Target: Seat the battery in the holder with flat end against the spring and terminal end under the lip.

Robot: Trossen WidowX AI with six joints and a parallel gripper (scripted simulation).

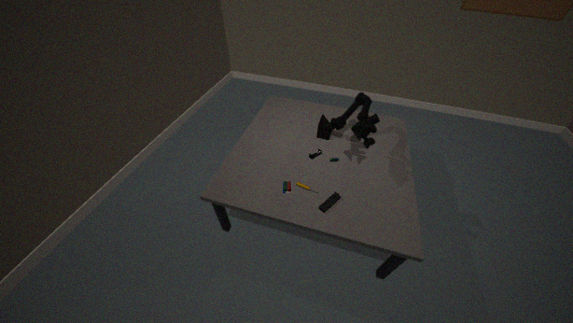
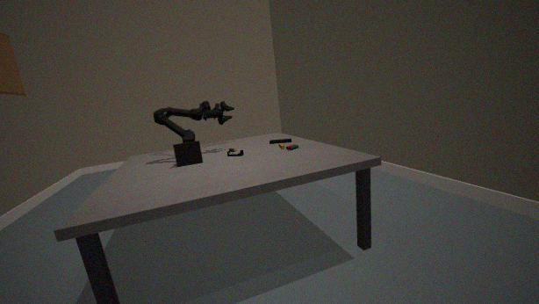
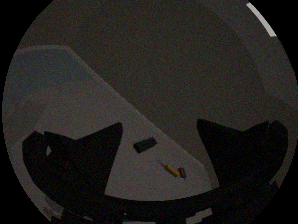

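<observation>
Now: gripper tip 24 cm above the battery, 14 cm to the left of it and 8 cm past it. The rest, counted from my gripper tip: yellow screwdriver 28 cm to the right, 24 cm below, 22 cm ahead.
</observation>
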